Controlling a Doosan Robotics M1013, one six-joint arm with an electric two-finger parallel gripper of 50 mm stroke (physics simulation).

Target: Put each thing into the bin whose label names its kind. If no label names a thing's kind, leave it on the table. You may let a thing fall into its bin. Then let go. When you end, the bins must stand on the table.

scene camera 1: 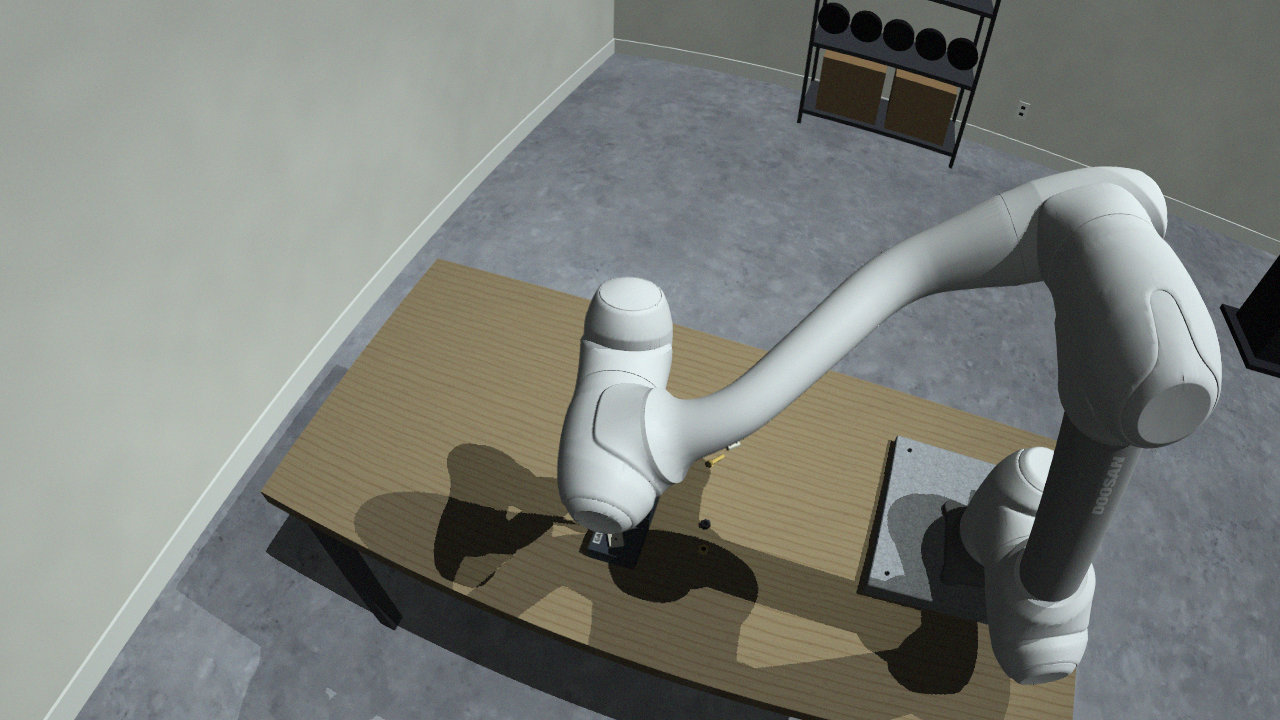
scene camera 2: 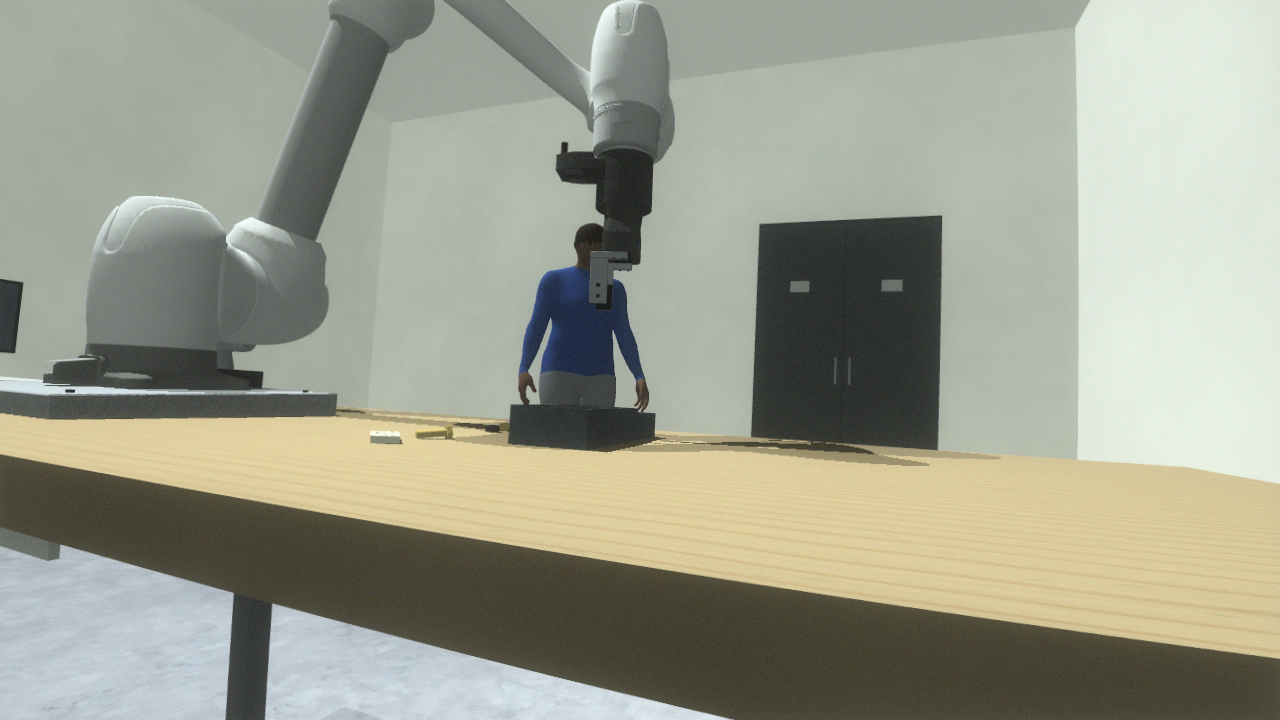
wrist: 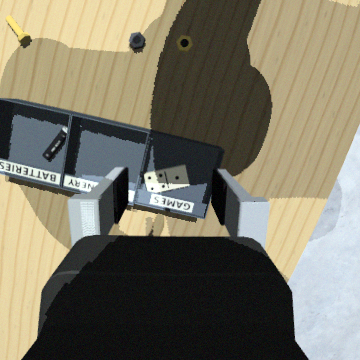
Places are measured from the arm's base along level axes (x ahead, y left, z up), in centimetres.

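Pixels of known places: gripper, fingertip midpoint: (scene camera 2: 600, 306) (wrist: 169, 185); arm's base, origin of the base link: (scene camera 1: 983, 549) (scene camera 2: 152, 385).
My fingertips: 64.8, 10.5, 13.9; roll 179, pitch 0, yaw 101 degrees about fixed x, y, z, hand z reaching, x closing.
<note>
Ahead of a thing's pixels: the offset from my fingertips to its top centre, as dx, dy, dz. "pt": to the spot under its first point.
The dark bin row {pt +2.8, +5.6, -15.7} (scene camera 1: 610, 560) (scene camera 2: 547, 426) (wrist: 110, 123) stands on the table. A white domino with black dots {+3.6, +0.2, -15.5} (wrist: 167, 179) lies flat in the GAMES bin; a black battery {+1.9, -13.3, -15.2} (wrist: 55, 143) lies in the BATTERIES bin. The middle bin's label is partly hidden, ending "NERY". My gripper (scene camera 2: 601, 304) (wrist: 169, 185) is open and empty, above the GAMES end. On the table lie a yellow bolt {-10.2, -20.4, -15.6} (scene camera 1: 716, 459) (scene camera 2: 433, 433) (wrist: 18, 31), a dark nut {-11.3, -6.3, -16.1} (scene camera 1: 704, 523) (wrist: 137, 41), a brass nut {-12.0, -1.1, -16.1} (scene camera 1: 703, 548) (wrist: 184, 43) and a small white block {-11.5, -26.2, -16.2} (scene camera 1: 733, 445) (scene camera 2: 384, 437).
The arm's base stands on a grey plate (scene camera 1: 904, 465) (scene camera 2: 179, 405) on the table. The arm hides part of the bin row in scene camera 1. A person in blue (scene camera 2: 577, 331) stands beyond the table. The table's edge shows at the right in the wrist view.
</note>
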